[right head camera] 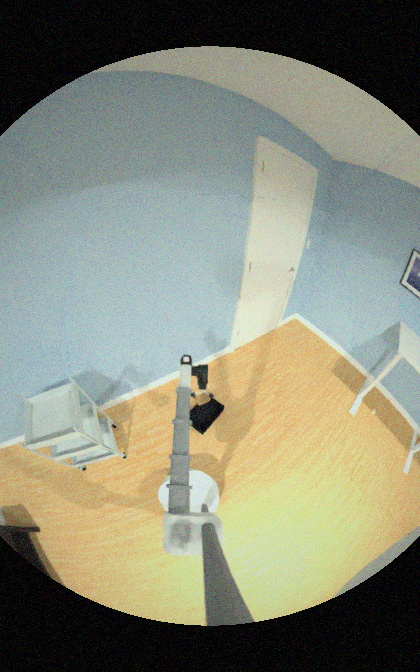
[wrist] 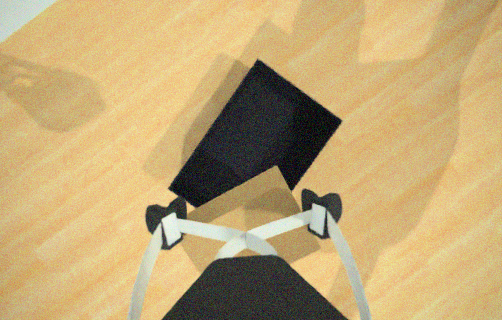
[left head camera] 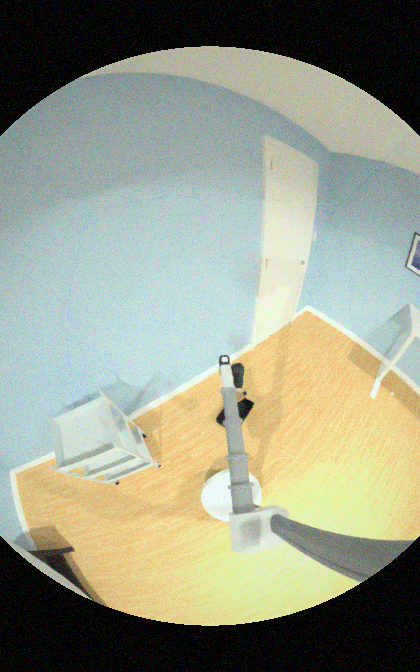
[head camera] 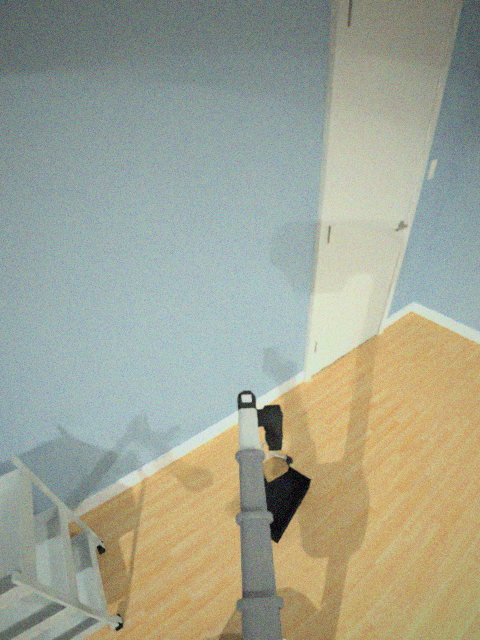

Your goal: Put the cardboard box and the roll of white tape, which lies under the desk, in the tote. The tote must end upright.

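Frame: origin at the robot's base, x ahead, y left, z up, level; centimetres.
Where they show: gripper, fingertip midpoint: [wrist: 243, 207] [head camera: 272, 465].
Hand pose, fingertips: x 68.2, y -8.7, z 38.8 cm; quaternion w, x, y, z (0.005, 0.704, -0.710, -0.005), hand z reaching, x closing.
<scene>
After its pixels a point has its place.
My gripper [head camera: 274, 459] @[x 68.2, y -8.7, z 38.8 cm] [right head camera: 202, 396] [wrist: 243, 207] @[x 68.2, y -8.7, z 38.8 cm] is shut on the cardboard box [head camera: 275, 468] @[x 65.2, y -9.2, z 42.0 cm] [right head camera: 202, 399] [wrist: 267, 192] @[x 70.1, y -10.5, z 42.7 cm], its fingertips on opposite sides. The black tote [head camera: 290, 496] @[x 72.5, y -18.5, z -2.6 cm] [left head camera: 245, 408] @[x 74.8, y -22.0, z -2.6 cm] [right head camera: 206, 415] [wrist: 265, 115] @[x 78.3, y -14.5, z -2.6 cm] stands upright on the floor, open side up. In the wrist view the held box is above the tote's near end and hides part of it. In the head camera view the arm hides the tote's left part. A small white spot [left head camera: 392, 393] @[x 44.2, y -213.5, z -0.4 cm] [right head camera: 374, 412] lies on the floor by the desk [left head camera: 375, 389] @[x 58.8, y -184.5, z -0.4 cm] [right head camera: 355, 406]; it is too small to identify as the tape.
A white wheeled cart [head camera: 15, 516] @[x 42.6, y 69.6, z 63.4 cm] [left head camera: 82, 432] @[x 31.3, y 83.9, z 63.4 cm] [right head camera: 52, 412] stands left by the wall. A white door [head camera: 361, 206] @[x 163.8, y -66.6, z 108.7 cm] [left head camera: 285, 240] @[x 165.5, y -69.4, z 117.6 cm] [right head camera: 275, 240] is behind the tote. The desk is at the right. Dark furniture [left head camera: 62, 567] [right head camera: 30, 550] is at the lower left.
</scene>
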